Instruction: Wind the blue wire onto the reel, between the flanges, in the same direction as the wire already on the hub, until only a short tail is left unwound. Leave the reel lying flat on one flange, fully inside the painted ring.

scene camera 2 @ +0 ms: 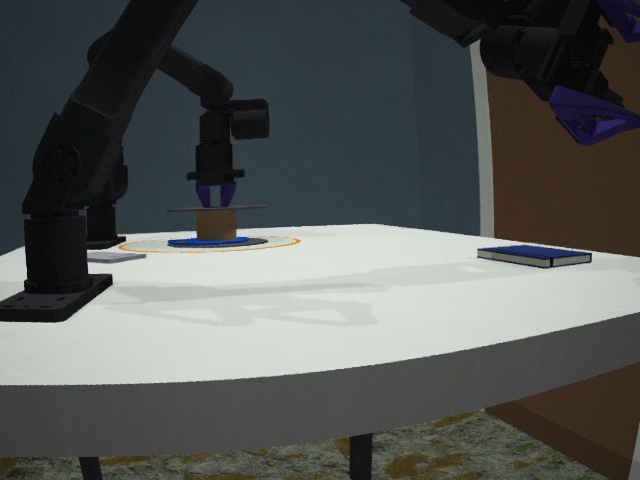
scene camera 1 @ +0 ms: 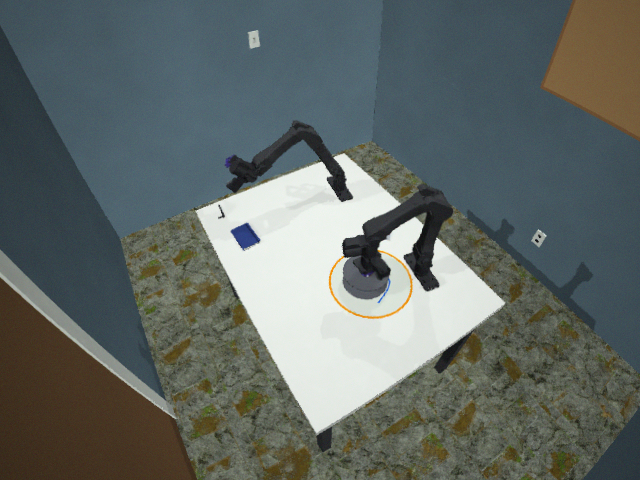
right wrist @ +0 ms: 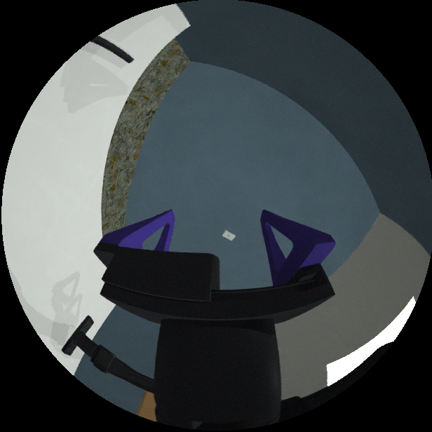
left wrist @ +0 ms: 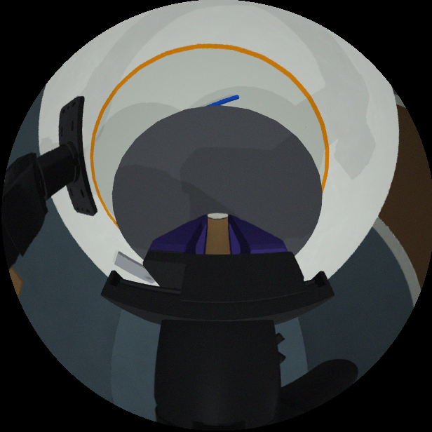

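Seen in the pictures: left gripper, fingertip midpoint: (scene camera 2: 216,226) (scene camera 1: 365,276); left arm's base, link origin: (scene camera 2: 101,245) (scene camera 1: 420,271); right arm's base, link origin: (scene camera 2: 59,299) (scene camera 1: 339,188).
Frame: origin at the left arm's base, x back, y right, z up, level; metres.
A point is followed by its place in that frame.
The reel (scene camera 1: 359,286) {x -0.297, y -0.009, z 0.065 m} (scene camera 2: 216,224) {x -0.243, y 0.084, z 0.036 m} (left wrist: 250,180) lies flat on its lower flange, a tan hub between grey flanges, inside the orange painted ring (scene camera 1: 373,317) {x -0.285, y -0.122, z 0.001 m} (scene camera 2: 300,240) {x -0.392, y 0.054, z 0.001 m} (left wrist: 210,46). Blue wire (scene camera 2: 206,240) {x -0.224, y 0.081, z 0.009 m} lies around the hub's foot on the lower flange; a short wire tail (scene camera 1: 383,295) {x -0.206, y -0.049, z 0.004 m} (left wrist: 223,101) sticks out past the flange, inside the ring. My left gripper (scene camera 1: 367,273) {x -0.241, y 0.047, z 0.031 m} (scene camera 2: 215,205) (left wrist: 217,215) points down over the top flange, its fingers close against the reel's central post. My right gripper (scene camera 1: 228,173) {x -0.609, y 0.777, z 0.185 m} (right wrist: 217,214) is open and empty, raised beyond the table's far-left edge.
A dark blue book (scene camera 1: 245,236) {x -0.647, y 0.459, z 0.012 m} (scene camera 2: 537,254) {x -0.630, y 0.507, z 0.012 m} lies toward the left of the table in scene camera 1, with a small black bracket (scene camera 1: 221,211) {x -0.724, y 0.673, z 0.008 m} (right wrist: 112,49) beyond it. A thin grey slab (scene camera 2: 116,256) {x -0.101, y 0.297, z 0.006 m} (left wrist: 134,267) lies near the ring and the arm bases.
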